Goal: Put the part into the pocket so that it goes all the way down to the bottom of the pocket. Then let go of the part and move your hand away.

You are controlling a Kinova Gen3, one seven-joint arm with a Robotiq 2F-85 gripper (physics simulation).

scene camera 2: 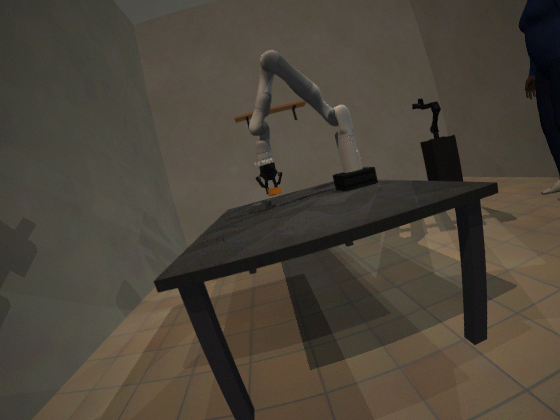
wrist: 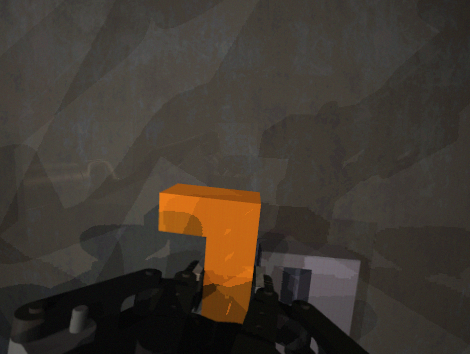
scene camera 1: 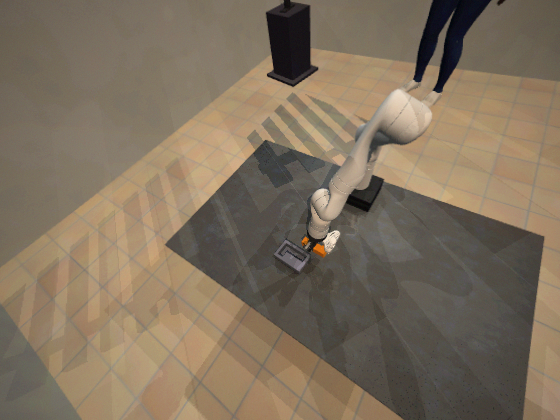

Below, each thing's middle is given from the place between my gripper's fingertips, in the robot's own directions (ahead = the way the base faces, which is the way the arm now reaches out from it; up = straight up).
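Labels:
There's an orange L-shaped block (wrist: 229, 218) that's 1 cm behind my hand, 1 cm to the left of it and 1 cm above it. And the grey pocket block (wrist: 326, 276), well, that's 5 cm to the right of my hand, 5 cm below it and 8 cm ahead of it.

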